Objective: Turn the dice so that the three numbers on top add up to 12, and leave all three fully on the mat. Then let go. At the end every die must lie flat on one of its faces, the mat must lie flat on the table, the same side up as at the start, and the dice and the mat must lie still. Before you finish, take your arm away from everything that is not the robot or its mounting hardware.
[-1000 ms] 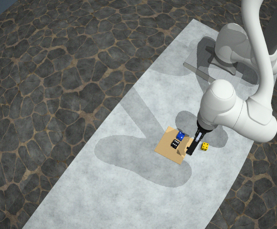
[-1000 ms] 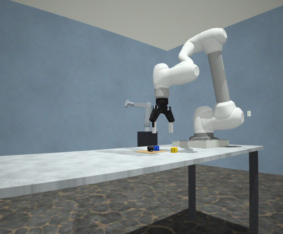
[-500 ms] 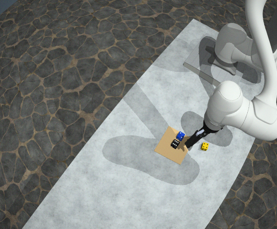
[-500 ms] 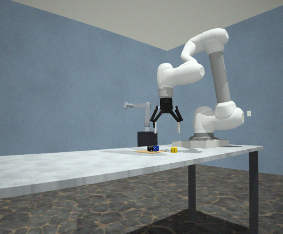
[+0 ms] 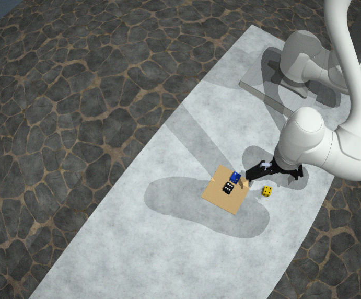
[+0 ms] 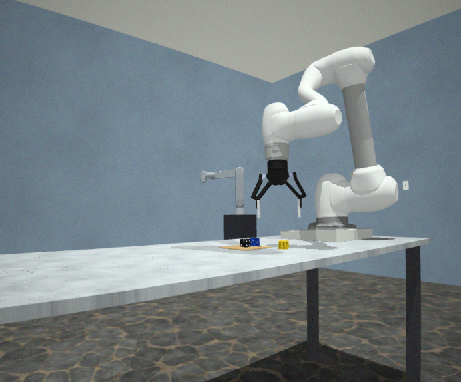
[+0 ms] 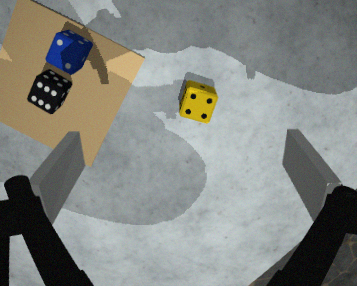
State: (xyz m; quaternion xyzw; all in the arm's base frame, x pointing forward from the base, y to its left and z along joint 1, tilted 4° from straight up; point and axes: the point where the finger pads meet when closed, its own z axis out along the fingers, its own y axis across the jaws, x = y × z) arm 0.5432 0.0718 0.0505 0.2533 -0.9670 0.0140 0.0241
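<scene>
Right now the yellow die is 10 mm behind my hand, 10 mm to the left of it and 110 mm below it. The rest, counted from my hand: black die 50 mm ahead, 120 mm to the right, 100 mm below; then blue die 120 mm to the right, 100 mm below; then tan mat 50 mm ahead, 120 mm to the right, 120 mm below.
</scene>
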